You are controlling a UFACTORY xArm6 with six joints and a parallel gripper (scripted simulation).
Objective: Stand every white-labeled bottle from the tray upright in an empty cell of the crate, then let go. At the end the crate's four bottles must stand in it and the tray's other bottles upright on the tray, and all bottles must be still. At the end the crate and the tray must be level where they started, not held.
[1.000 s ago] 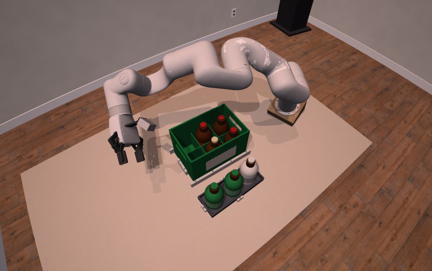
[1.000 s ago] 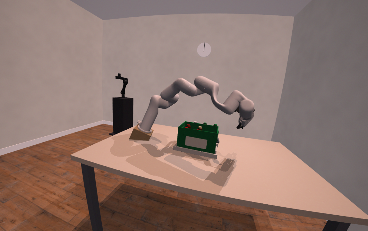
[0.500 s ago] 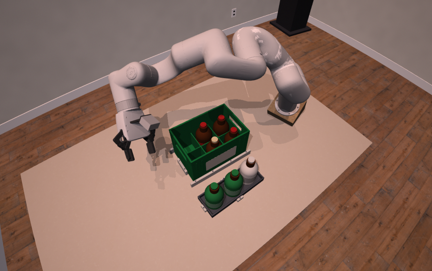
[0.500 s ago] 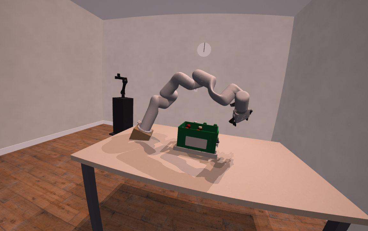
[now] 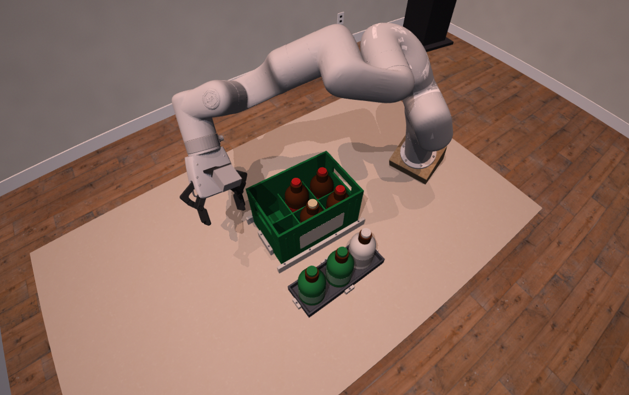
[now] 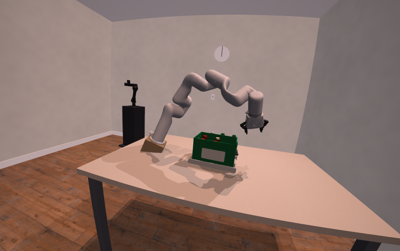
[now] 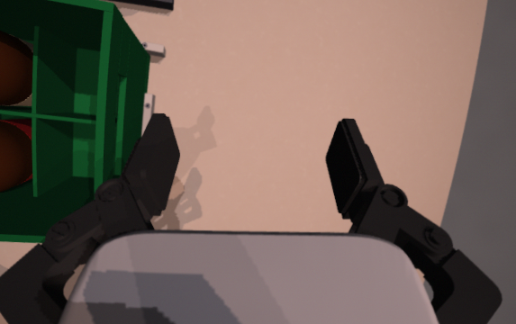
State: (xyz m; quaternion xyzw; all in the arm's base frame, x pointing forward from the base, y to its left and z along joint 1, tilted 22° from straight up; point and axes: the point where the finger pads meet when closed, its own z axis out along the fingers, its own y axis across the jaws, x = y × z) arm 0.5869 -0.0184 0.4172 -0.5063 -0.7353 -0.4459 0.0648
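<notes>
Now: hand 30 cm past the white-labeled bottle, 17 cm to the right of it and 17 cm above it. Also, from my hand: tray 22 cm behind, 18 cm to the left, 24 cm below; then crate 23 cm behind, 2 cm to the right, 17 cm below.
</notes>
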